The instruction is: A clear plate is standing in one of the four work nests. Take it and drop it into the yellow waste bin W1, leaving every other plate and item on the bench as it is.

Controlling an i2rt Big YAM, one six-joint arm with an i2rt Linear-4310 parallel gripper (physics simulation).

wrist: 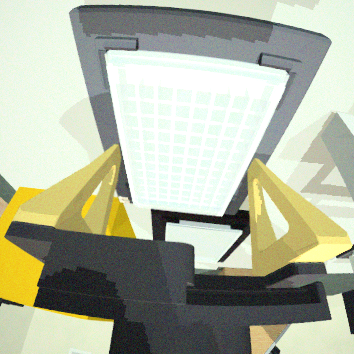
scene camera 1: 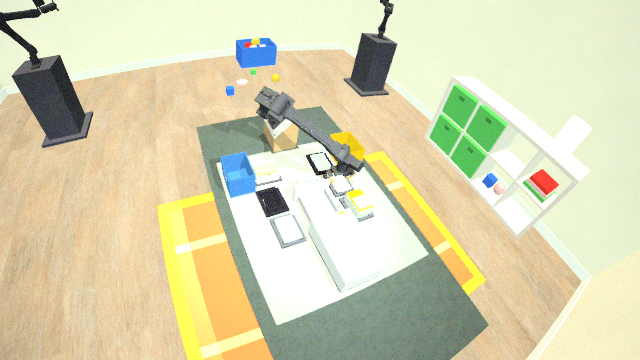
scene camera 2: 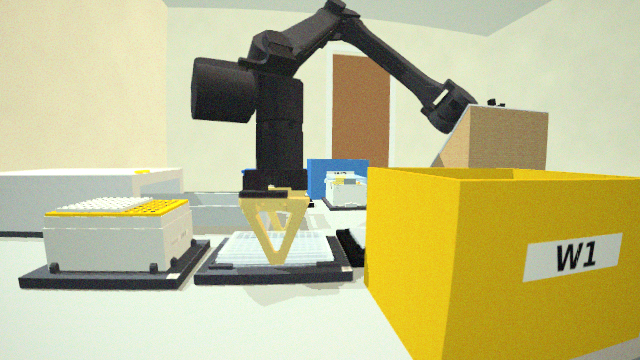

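Where they show: gripper, between the fingertips: (wrist: 186,156) (scene camera 1: 338,181) (scene camera 2: 280,249); arm's base, origin of its link: (scene camera 2: 480,148).
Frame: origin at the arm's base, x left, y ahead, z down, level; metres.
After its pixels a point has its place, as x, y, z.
Observation:
A clear plate (scene camera 1: 341,185) @[0.186, 0.479, 0.129] (scene camera 2: 312,247) @[0.212, 0.406, 0.129] (wrist: 185,130) @[0.192, 0.475, 0.128] with a fine grid lies flat in a dark grey nest (scene camera 2: 275,278) @[0.252, 0.447, 0.146] (wrist: 200,30) @[0.189, 0.522, 0.141]. My gripper (scene camera 2: 276,252) @[0.190, 0.443, 0.139] (wrist: 186,156) @[0.190, 0.443, 0.139] is open and empty. It points down over the plate, its yellow fingers wide apart on either side of the plate's long edges. In the second scene view the near fingertip overlaps the plate's front side and the far finger is mostly hidden. The yellow bin W1 (scene camera 1: 352,145) @[0.385, 0.244, 0.089] (scene camera 2: 410,250) @[0.348, 0.356, 0.083] (wrist: 17,240) stands close beside the nest.
A tip rack (scene camera 1: 361,204) @[0.187, 0.658, 0.077] (scene camera 2: 117,242) @[0.242, 0.609, 0.110] stands on one side of the nest, and a black nest with a pale plate (scene camera 1: 320,162) @[0.158, 0.283, 0.133] (wrist: 202,241) @[0.159, 0.302, 0.134] on the other. A long white box (scene camera 1: 345,245) @[-0.013, 0.839, 0.052], a blue bin (scene camera 1: 238,175) @[-0.302, 0.229, 0.150] and a sloped wooden block (scene camera 1: 281,139) @[-0.014, 0.102, 0.071] (scene camera 2: 507,137) @[0.086, 0.014, -0.019] stand further off.

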